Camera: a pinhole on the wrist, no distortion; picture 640 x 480 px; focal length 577.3 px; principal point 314.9 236.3 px. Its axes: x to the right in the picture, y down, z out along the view. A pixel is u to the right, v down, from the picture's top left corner.
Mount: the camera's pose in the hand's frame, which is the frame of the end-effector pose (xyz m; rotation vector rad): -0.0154 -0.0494 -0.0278 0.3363 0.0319 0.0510
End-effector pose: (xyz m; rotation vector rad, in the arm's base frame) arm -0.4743 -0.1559 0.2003 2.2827 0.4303 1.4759
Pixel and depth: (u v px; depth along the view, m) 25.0 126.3 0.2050
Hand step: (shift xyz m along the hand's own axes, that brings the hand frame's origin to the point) -0.1083 -0.1594 0.1550
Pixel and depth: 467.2 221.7 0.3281
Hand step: 0.0844 -0.1604 0.2770
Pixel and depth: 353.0 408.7 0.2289
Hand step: 0.0057 -0.0594 0.2104
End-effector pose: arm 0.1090 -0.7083 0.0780 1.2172 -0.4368 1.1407
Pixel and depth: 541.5 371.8 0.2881
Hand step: 0.1059 -0.0742 0.2638
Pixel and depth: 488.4 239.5 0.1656
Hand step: 0.0408 -0.1003 0.1276
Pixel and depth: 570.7 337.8 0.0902
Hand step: 0.0274 -0.0619 0.0616
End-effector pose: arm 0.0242 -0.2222 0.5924 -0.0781 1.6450 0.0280
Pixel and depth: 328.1 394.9 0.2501
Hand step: -0.0028 -0.0666 0.2308
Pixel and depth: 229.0 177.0 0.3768
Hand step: -0.0546 -0.2130 0.3162
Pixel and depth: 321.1 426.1 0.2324
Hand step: -0.0071 -0.0537 0.2167
